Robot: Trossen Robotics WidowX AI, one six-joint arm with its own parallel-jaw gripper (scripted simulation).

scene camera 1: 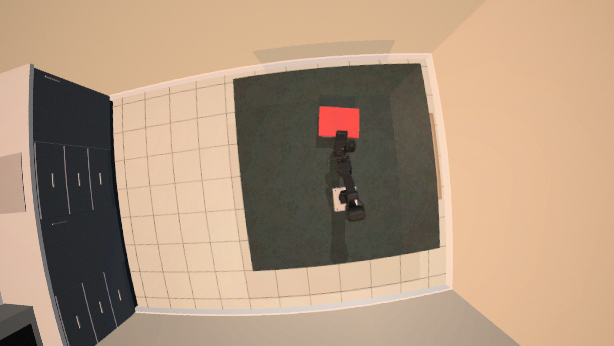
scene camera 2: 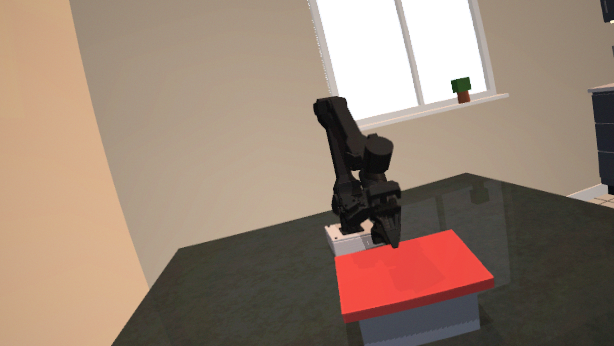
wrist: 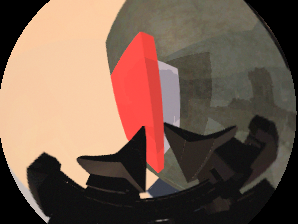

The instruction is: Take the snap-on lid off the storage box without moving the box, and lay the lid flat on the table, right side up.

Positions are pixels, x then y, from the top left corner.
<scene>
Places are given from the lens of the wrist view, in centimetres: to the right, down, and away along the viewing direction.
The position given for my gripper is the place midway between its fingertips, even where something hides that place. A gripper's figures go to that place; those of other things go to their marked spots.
my gripper [wrist: 153, 126]: 1, 2, 10
red lid [wrist: 136, 78]: -1, -4, 8
grey storage box [wrist: 170, 85]: 4, -5, 12
The marked spots on the grey storage box and the red lid are 8 cm apart.
</scene>
